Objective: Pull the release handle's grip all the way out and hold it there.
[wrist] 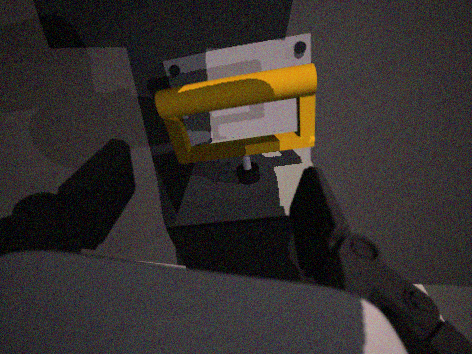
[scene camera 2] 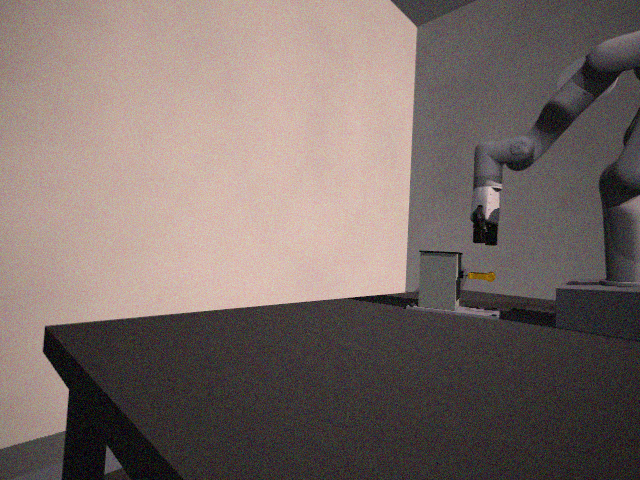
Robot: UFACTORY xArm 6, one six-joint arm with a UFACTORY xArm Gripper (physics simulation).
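The release handle's yellow grip point(scene camera 2: 481, 276) point(wrist: 240, 90) is a rectangular loop with a thick round bar. It stands out sideways from a pale box-shaped housing point(scene camera 2: 438, 281) point(wrist: 232, 200), which looks dark in the wrist view. A short thin rod point(wrist: 247, 162) joins the loop to the housing, with a dark round collar at its foot. My gripper point(scene camera 2: 485, 241) point(wrist: 215, 177) is open and empty, pointing down above the grip and apart from it. In the wrist view the fingers stand left and right, below the yellow loop in the picture.
The housing stands on a light base plate point(scene camera 2: 480, 312) point(wrist: 285, 54) with dark bolt holes, at the far side of the dark table point(scene camera 2: 310, 392). The arm's grey pedestal point(scene camera 2: 594, 312) is at the right. A pale wall point(scene camera 2: 206, 155) rises behind the table.
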